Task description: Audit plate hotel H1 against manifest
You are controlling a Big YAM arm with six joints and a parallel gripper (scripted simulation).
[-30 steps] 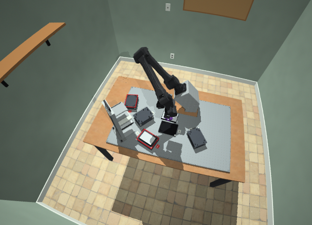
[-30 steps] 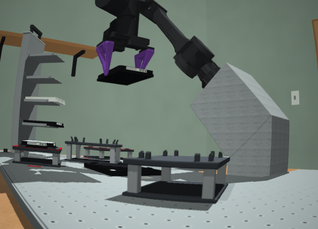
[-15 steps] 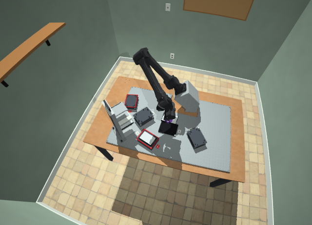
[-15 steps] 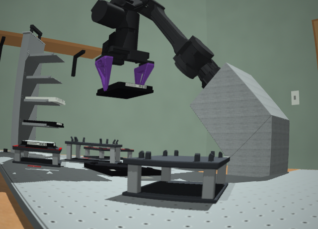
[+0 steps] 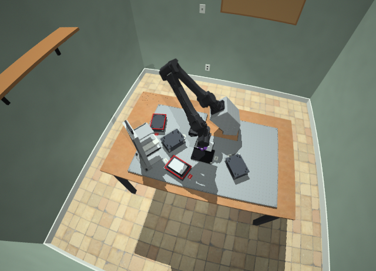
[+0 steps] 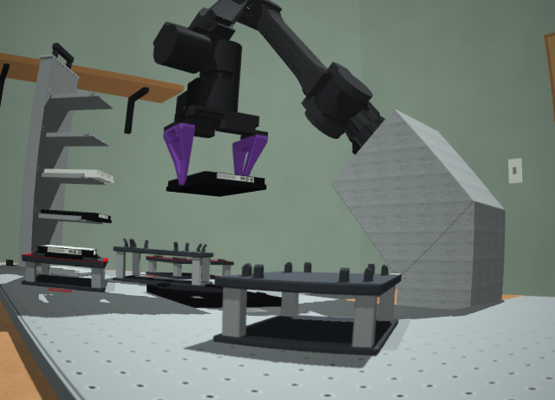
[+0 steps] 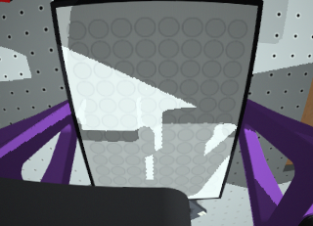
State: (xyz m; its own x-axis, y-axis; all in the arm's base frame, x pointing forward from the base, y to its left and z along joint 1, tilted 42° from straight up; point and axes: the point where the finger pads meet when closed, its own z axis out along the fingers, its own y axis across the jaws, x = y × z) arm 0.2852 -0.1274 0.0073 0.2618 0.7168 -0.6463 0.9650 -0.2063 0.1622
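The flat black nest lies 150 mm below my hand. Also, from my hand: regrip nest (240 mm to the right, 100 mm below, 100 mm behind); RG deck label (170 mm behind, 160 mm to the right, 160 mm below); N6 deck label (160 mm below, 110 mm to the left, 30 mm ahead).
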